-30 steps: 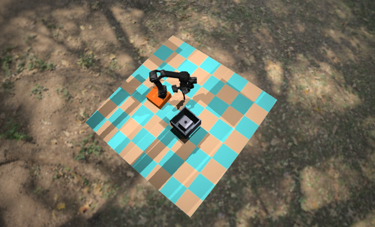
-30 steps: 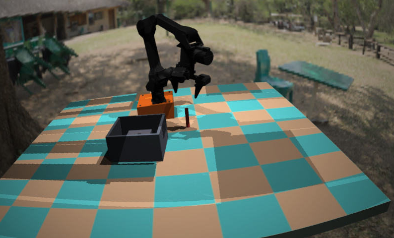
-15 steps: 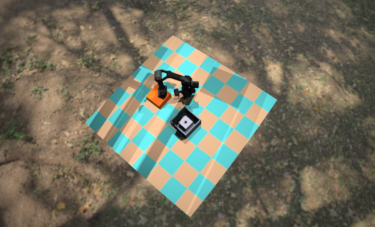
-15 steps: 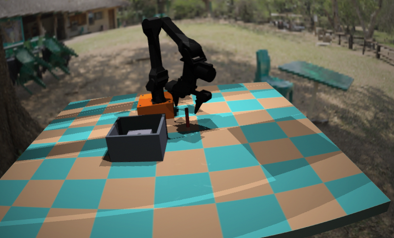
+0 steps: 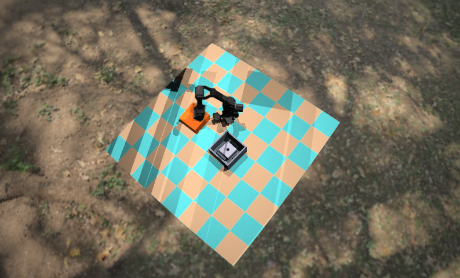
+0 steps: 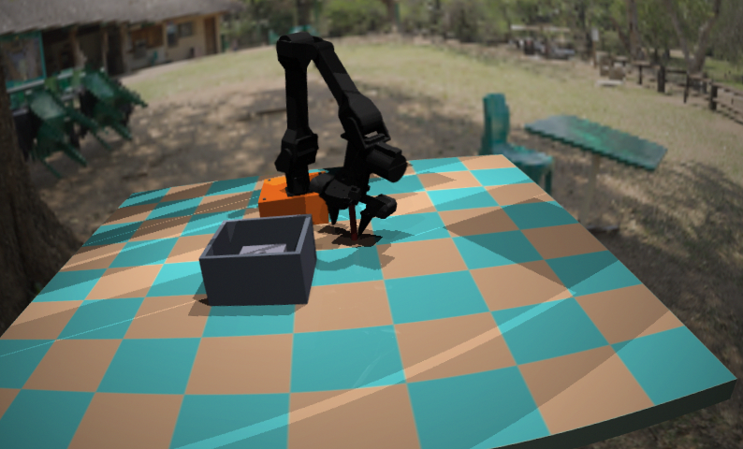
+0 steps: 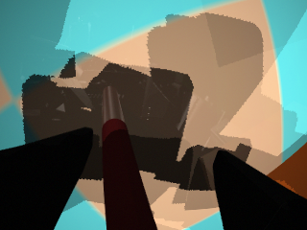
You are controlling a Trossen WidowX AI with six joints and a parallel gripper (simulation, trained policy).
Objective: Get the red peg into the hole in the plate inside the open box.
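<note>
My gripper tip is now 15 cm short of the plate, 20 cm to the left of it and 3 cm below it. Also, from my gripper tip: dark box: 15 cm ahead, 20 cm to the right, 1 cm above; then red peg: 1 cm ahead, 1 cm to the left, 2 cm above.
</note>
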